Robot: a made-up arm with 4 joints.
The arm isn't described. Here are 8 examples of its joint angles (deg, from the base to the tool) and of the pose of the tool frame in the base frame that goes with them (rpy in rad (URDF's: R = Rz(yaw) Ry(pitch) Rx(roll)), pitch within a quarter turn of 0, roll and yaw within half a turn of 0; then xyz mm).
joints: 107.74 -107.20 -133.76 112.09
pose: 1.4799 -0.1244 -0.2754 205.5 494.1 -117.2
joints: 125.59 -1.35 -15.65 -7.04
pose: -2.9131 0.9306 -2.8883 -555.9 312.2 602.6
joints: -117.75 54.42 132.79 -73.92
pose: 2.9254 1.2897 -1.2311 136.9 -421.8 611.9
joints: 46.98 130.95 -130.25 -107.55
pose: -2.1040 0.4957 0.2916 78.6 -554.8 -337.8
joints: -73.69 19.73 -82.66 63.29
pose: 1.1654 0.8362 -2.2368 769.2 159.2 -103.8
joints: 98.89 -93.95 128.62 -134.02
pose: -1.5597 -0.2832 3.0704 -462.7 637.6 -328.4
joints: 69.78 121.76 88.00 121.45
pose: -1.8050 0.6700 0.3792 269.8 -228.5 -156.9
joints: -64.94 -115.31 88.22 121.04
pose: 1.7900 -0.5868 0.2820 295.0 645.9 331.7
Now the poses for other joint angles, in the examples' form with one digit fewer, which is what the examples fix.
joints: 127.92 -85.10 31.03 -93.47
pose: 1.623 0.058 0.071 -216 611 536
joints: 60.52 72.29 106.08 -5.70
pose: 1.420 0.113 2.853 -130 -415 -163
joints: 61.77 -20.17 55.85 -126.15
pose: -0.411 -1.065 -3.074 -747 -20 -270
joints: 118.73 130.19 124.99 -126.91
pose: -1.254 0.077 0.663 0 -128 -430
